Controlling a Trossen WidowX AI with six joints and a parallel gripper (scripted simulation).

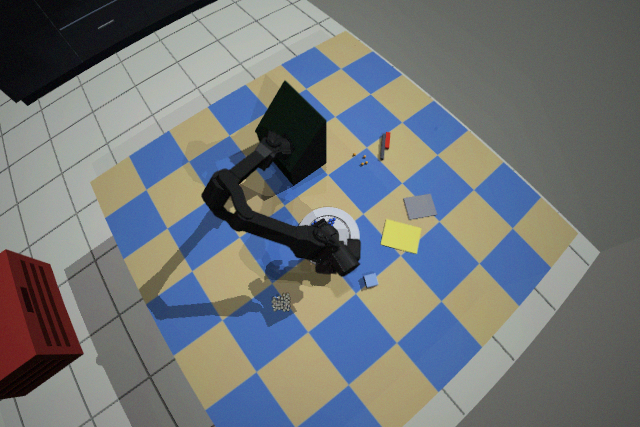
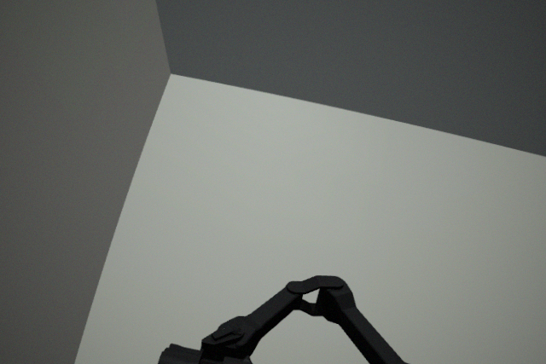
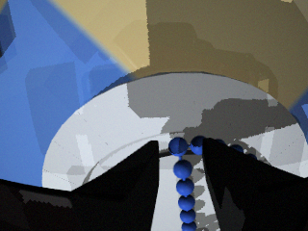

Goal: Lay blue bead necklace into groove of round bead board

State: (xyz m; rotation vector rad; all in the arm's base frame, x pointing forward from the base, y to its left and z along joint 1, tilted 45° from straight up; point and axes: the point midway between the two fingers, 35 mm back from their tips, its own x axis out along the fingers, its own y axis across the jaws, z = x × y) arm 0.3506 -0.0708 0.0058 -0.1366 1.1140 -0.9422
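Now: gripper tip 5 cm past the round white bead board, 4 cm to the right of it and 1 cm above it. Also, from my gripper tip: small blue cube (14 cm ahead, 7 cm to the left, 1 cm below); then grey square (2 cm ahead, 36 cm to the left, 2 cm below); then yellow pad (7 cm ahead, 24 cm to the left, 2 cm below).
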